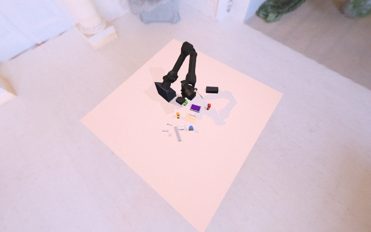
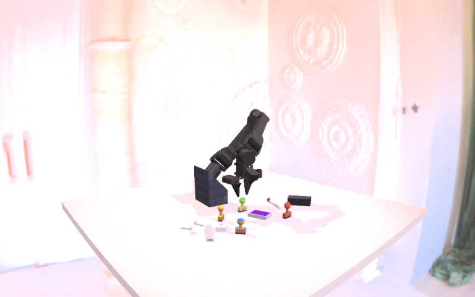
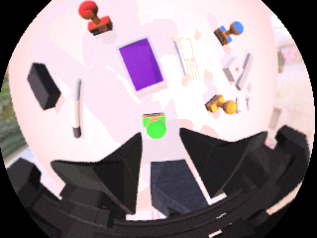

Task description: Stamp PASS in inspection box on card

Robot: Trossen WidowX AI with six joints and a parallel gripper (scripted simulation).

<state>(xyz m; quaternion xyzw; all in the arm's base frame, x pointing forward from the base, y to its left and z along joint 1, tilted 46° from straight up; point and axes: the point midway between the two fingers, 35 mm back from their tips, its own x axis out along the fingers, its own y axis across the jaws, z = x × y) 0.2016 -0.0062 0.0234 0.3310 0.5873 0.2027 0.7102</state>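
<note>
The green-knobbed stamp is 50 mm below my gripper tip. The rest, counted from my gripper tip: card: 110 mm ahead, 90 mm to the right, 80 mm below; purple ink pad: 100 mm ahead, 10 mm to the left, 70 mm below; orange-knobbed stamp: 10 mm ahead, 140 mm to the right, 50 mm below.
</note>
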